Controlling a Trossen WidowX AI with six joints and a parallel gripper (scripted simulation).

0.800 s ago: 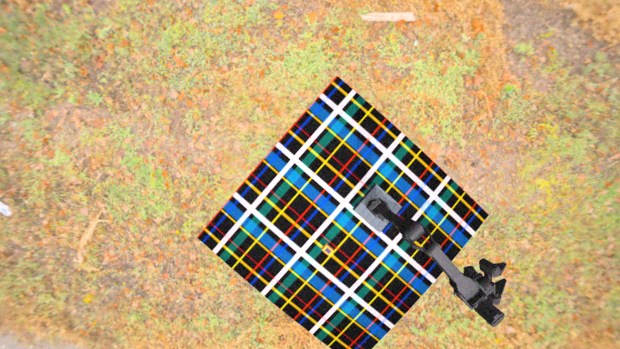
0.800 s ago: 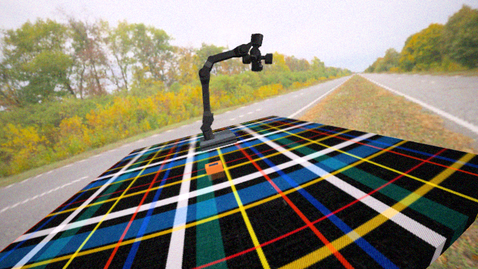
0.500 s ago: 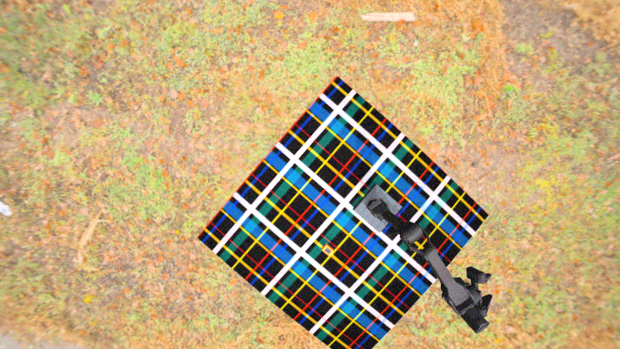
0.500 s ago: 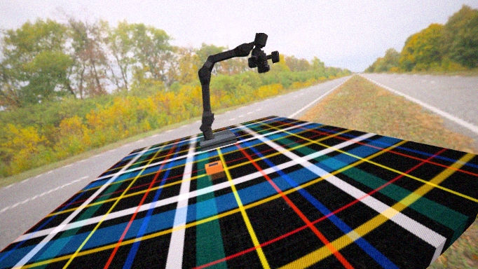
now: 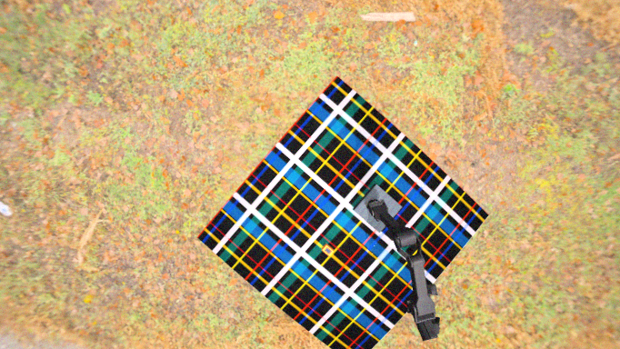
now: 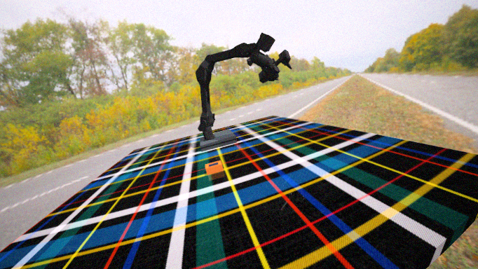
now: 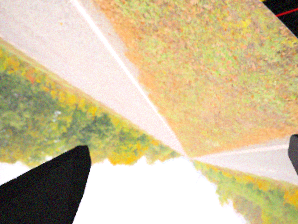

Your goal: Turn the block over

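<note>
Now: the orange block 260 mm ahead of my gripper tip, 430 mm to the right of it and 290 mm below it.
</note>
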